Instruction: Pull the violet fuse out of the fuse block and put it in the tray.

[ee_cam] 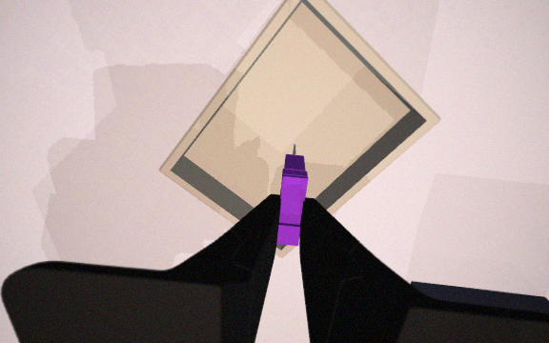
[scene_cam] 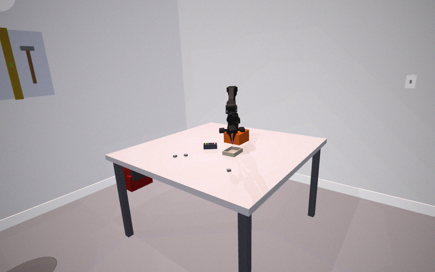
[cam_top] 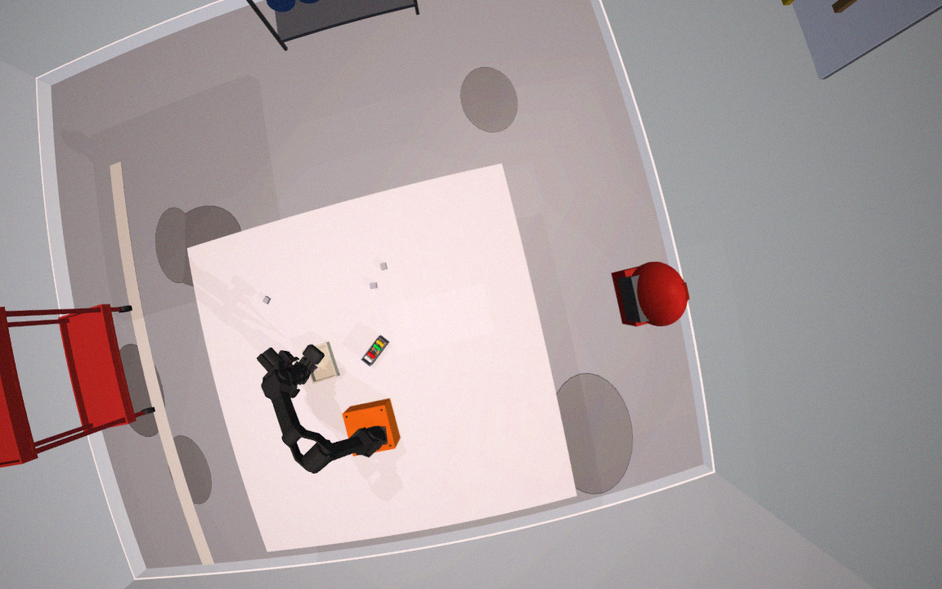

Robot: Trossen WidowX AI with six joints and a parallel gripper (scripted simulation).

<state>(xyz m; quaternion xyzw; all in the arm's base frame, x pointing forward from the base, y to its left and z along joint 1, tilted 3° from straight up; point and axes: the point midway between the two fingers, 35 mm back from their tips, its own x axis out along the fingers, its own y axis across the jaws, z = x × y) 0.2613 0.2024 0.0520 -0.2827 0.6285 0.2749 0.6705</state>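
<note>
The violet fuse lies 1 cm below my gripper tip. From my gripper tip the other things lie so: tray: 9 cm below.
</note>
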